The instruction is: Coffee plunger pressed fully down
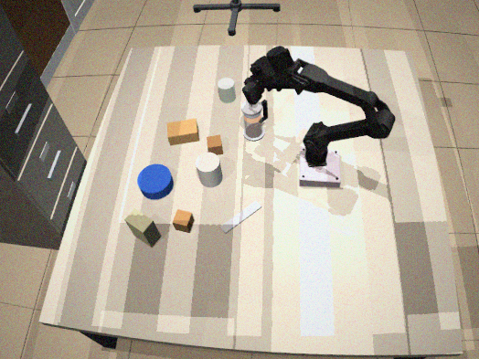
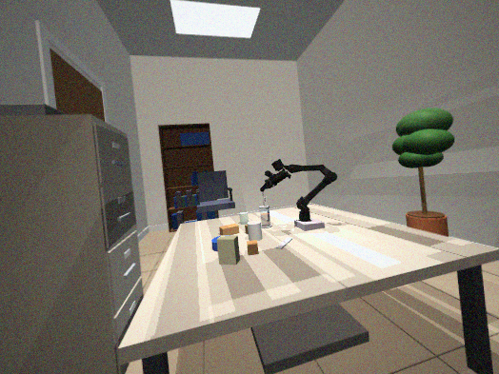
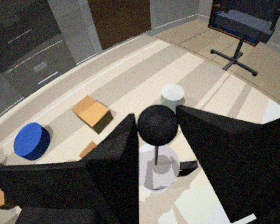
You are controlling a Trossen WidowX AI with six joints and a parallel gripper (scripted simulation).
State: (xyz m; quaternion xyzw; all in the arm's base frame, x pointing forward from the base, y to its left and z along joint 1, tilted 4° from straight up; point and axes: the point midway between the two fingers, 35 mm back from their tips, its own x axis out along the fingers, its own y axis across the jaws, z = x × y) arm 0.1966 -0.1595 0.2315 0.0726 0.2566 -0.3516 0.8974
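Right now the coffee press is 20 mm behind my gripper tip, 10 mm to the right of it and 130 mm below it. The rest, counted from my gripper tip: orange box (250 mm ahead, 20 mm to the right, 240 mm below); then pale green cylinder (80 mm ahead, 190 mm to the right, 220 mm below).
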